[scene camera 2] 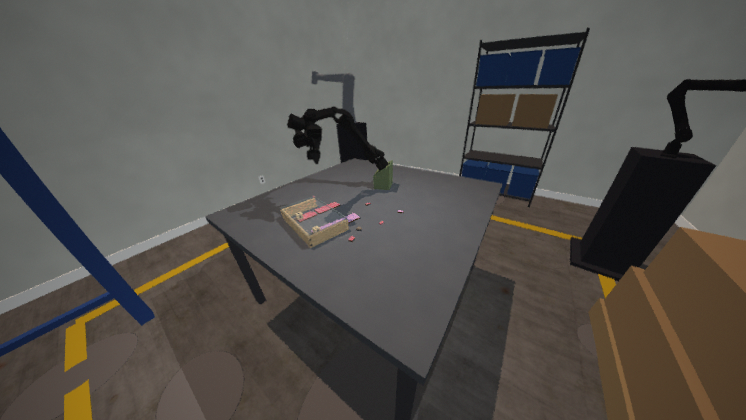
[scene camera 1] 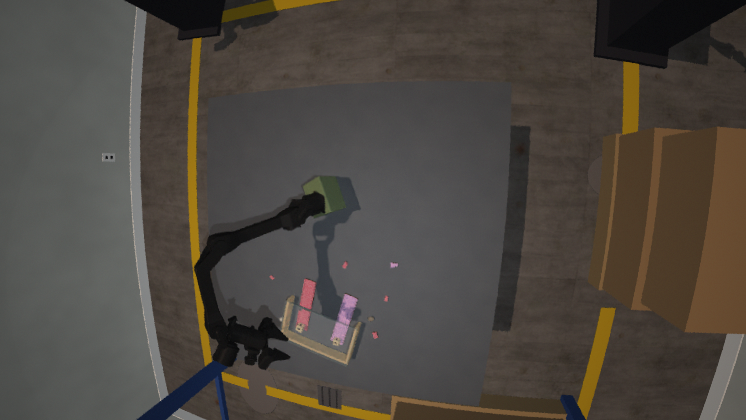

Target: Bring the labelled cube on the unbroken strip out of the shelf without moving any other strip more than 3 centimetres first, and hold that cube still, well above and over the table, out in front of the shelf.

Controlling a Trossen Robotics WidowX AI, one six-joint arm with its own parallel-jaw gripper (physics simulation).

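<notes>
The low wooden shelf [scene camera 1: 318, 348] [scene camera 2: 328, 233] with a clear top stands on the table [scene camera 1: 417, 182] [scene camera 2: 396, 271]. A red strip [scene camera 1: 308, 293] [scene camera 2: 327, 207] and a pink-purple strip [scene camera 1: 344, 307] [scene camera 2: 353, 217] lie side by side, partly under the clear top, outer ends sticking out. A small pale cube [scene camera 1: 299, 327] [scene camera 2: 298, 214] sits on the red strip's inner end, another cube [scene camera 1: 336, 341] [scene camera 2: 315, 229] on the purple one's. Labels and which strip is unbroken are too small to tell. My gripper [scene camera 1: 288, 348] [scene camera 2: 308, 153] is open and empty, high above the table beside the shelf's closed back.
My arm rises from a green block [scene camera 1: 331, 193] [scene camera 2: 383, 178]. Small loose bits lie around the shelf, including a red bit [scene camera 1: 344, 265] [scene camera 2: 367, 204], a pink bit [scene camera 1: 394, 265] [scene camera 2: 400, 211] and a tan bit [scene camera 1: 370, 318] [scene camera 2: 359, 228]. A blue beam [scene camera 1: 182, 391] [scene camera 2: 67, 229] stands near the table.
</notes>
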